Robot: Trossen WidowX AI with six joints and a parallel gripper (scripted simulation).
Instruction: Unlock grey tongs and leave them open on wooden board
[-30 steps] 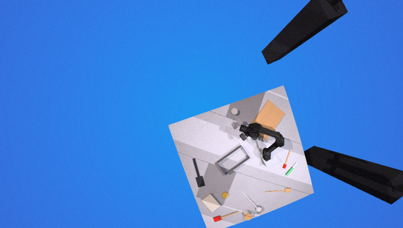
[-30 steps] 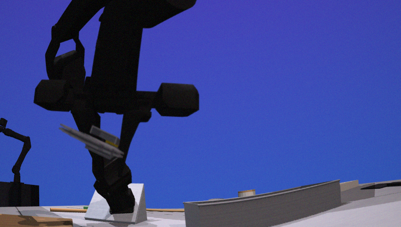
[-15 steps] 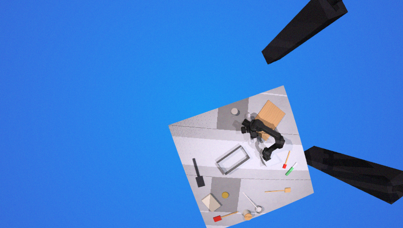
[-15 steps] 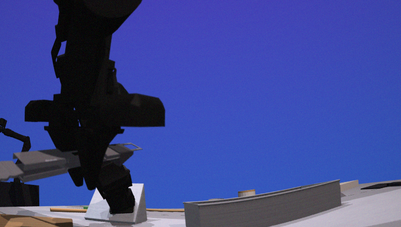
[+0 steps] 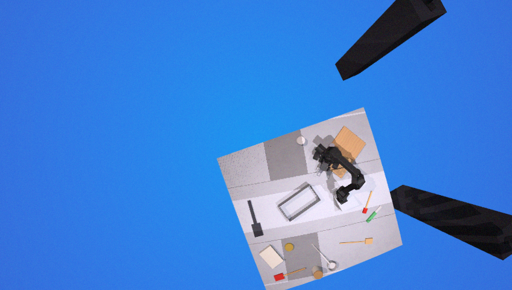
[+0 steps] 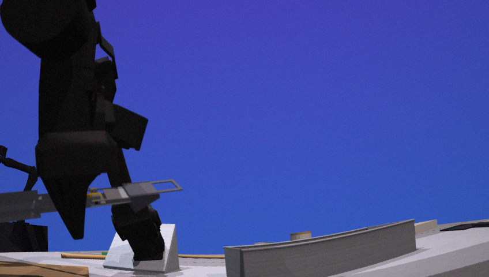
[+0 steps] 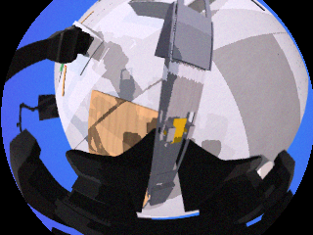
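Now: gripper tip 40 mm below the yellow lock piece and 20 mm short of it. From my gripper tip the other things lie so: green-handled tool (620 mm to the left, 260 mm behind, 60 mm below); grey roasting tin (300 mm ahead, 220 mm to the left, 40 mm below); wooden board (200 mm behind, 60 mm below, 10 mm to the left).
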